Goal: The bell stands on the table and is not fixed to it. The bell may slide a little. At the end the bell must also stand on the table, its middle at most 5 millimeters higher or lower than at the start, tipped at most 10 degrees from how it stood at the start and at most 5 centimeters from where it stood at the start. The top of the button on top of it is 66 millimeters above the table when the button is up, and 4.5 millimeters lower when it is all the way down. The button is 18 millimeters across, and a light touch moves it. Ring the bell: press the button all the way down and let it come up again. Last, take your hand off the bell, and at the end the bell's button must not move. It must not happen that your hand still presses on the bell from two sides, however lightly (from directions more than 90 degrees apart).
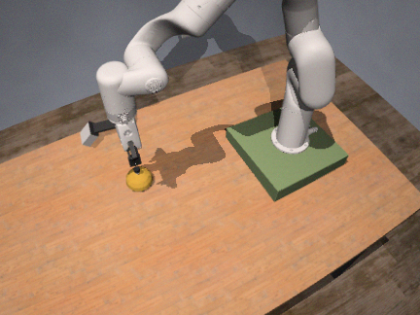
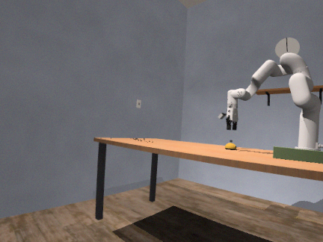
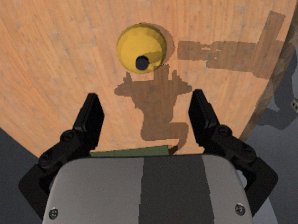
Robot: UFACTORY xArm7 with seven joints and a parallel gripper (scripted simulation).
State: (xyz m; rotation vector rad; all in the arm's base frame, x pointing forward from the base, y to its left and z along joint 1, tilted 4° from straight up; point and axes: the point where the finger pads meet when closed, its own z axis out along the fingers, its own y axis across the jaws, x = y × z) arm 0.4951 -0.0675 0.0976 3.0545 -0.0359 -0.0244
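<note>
Now: hand 100 mm above the dark button. From my hand the other things lie so: yellow bell 110 mm below.
</note>
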